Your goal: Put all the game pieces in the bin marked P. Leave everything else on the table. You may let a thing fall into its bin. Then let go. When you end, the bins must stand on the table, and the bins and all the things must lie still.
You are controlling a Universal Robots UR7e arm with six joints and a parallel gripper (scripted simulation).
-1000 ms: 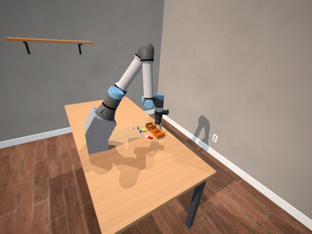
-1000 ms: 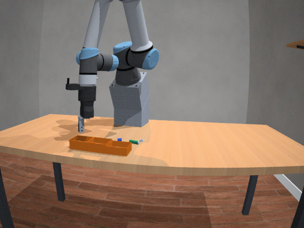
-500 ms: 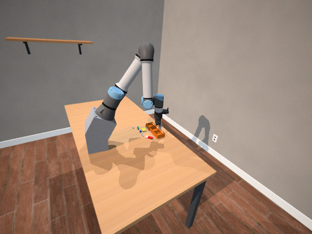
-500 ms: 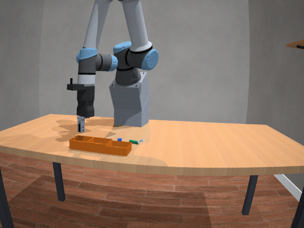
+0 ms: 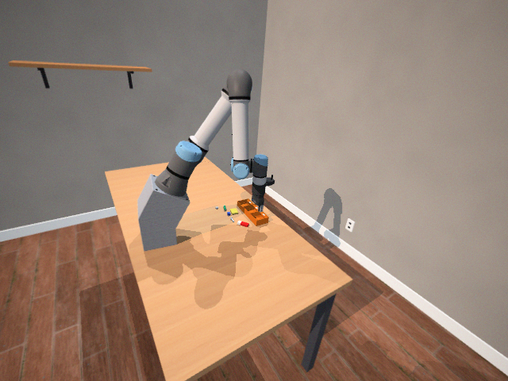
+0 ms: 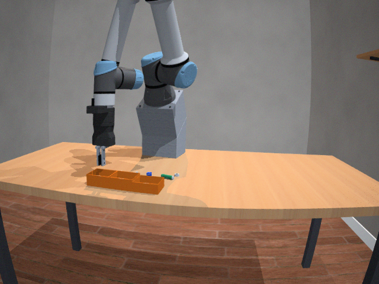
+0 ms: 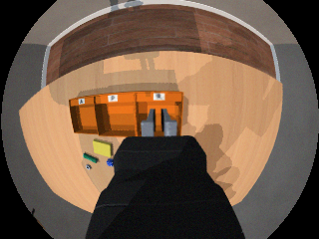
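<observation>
Right now the orange bins is 80 mm to the left of my hand and 60 mm below it. The rest, counted from my hand: yellow block (90 mm behind, 150 mm to the left, 80 mm below); metal bolt (150 mm behind, 80 mm to the left, 80 mm below); red-and-white piece (120 mm behind, 10 mm to the left, 80 mm below).
</observation>
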